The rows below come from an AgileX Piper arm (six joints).
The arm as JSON. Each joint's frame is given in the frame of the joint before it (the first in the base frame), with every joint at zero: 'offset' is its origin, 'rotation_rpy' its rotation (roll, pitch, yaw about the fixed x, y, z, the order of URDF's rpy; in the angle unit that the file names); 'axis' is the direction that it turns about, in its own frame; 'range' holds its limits. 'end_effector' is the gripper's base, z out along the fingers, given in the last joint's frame.
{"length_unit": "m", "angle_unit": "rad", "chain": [
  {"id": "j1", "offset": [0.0, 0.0, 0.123], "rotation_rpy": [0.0, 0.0, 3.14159], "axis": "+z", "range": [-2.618, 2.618]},
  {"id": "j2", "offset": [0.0, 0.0, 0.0], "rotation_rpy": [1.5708, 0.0, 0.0], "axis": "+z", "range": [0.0, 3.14]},
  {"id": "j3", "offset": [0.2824, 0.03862, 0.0], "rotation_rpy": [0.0, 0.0, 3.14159], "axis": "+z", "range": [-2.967, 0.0]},
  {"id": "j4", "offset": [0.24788, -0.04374, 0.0], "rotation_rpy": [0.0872, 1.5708, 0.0], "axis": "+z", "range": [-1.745, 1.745]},
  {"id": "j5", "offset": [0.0, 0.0, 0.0], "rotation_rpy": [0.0, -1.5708, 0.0], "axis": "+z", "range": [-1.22, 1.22]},
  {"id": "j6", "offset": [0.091, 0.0, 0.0], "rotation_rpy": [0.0, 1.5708, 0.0], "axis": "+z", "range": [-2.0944, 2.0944]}
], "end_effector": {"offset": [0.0, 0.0, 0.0], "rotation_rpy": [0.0, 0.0, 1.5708]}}
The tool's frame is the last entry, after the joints.
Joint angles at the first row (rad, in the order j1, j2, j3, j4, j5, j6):
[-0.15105 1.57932 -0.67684 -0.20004 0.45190 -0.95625]
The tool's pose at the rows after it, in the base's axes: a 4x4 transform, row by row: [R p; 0 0 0 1], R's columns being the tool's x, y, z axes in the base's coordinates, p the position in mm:
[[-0.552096, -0.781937, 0.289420, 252.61], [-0.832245, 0.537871, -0.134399, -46.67], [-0.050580, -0.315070, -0.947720, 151.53], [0, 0, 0, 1]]
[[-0.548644, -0.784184, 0.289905, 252.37], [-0.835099, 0.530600, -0.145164, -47.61], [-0.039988, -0.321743, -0.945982, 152.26], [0, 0, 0, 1]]
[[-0.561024, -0.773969, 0.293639, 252.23], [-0.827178, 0.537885, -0.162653, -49.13], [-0.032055, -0.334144, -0.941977, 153.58], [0, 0, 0, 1]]
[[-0.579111, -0.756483, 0.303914, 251.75], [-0.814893, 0.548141, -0.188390, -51.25], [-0.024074, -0.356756, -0.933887, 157.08], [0, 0, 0, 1]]
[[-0.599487, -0.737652, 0.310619, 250.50], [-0.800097, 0.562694, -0.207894, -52.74], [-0.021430, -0.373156, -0.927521, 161.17], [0, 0, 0, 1]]
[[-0.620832, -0.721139, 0.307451, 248.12], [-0.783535, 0.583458, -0.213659, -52.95], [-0.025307, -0.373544, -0.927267, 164.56], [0, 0, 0, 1]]
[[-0.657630, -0.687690, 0.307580, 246.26], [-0.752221, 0.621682, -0.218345, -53.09], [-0.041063, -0.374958, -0.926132, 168.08], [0, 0, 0, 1]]
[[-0.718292, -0.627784, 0.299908, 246.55], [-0.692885, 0.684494, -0.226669, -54.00], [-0.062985, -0.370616, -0.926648, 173.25], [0, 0, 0, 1]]
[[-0.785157, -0.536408, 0.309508, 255.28], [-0.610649, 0.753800, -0.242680, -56.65], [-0.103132, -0.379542, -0.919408, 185.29], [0, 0, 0, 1]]
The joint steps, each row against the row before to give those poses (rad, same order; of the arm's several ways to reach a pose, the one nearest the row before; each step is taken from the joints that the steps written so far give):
[0.00000 -0.00070 0.00000 -0.00593 0.00001 0.00001]
[-0.00001 -0.00250 0.00000 -0.02381 0.00203 0.01355]
[-0.00001 -0.00418 0.00000 -0.03895 0.00073 0.04582]
[0.00003 -0.01216 0.00001 -0.05511 0.00266 0.06571]
[0.00001 -0.01556 0.00001 -0.03662 0.00964 0.05294]
[-0.00002 -0.01585 0.00091 -0.00129 0.01789 0.02522]
[0.00001 -0.01517 -0.00027 0.00001 0.01482 0.04813]
[-0.00001 -0.00988 -0.01512 0.00111 0.03218 0.08160]
[0.00001 -0.00001 -0.05515 -0.00286 0.04308 0.10555]

